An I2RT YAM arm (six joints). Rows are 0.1 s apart.
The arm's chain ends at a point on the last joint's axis. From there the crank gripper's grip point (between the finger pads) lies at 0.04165 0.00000 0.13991 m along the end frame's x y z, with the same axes.
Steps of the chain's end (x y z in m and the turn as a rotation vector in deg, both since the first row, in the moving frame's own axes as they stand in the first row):
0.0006 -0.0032 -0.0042 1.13 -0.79 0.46
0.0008 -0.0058 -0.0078 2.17 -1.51 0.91
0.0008 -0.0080 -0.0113 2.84 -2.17 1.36
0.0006 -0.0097 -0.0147 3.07 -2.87 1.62
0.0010 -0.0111 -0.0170 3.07 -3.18 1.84
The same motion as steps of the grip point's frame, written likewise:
-0.0013 -0.0056 -0.0037 1.13 -0.79 0.46
-0.0029 -0.0105 -0.0068 2.17 -1.51 0.91
-0.0045 -0.0140 -0.0100 2.84 -2.17 1.36
-0.0064 -0.0162 -0.0130 3.07 -2.87 1.62
-0.0067 -0.0174 -0.0151 3.07 -3.18 1.84

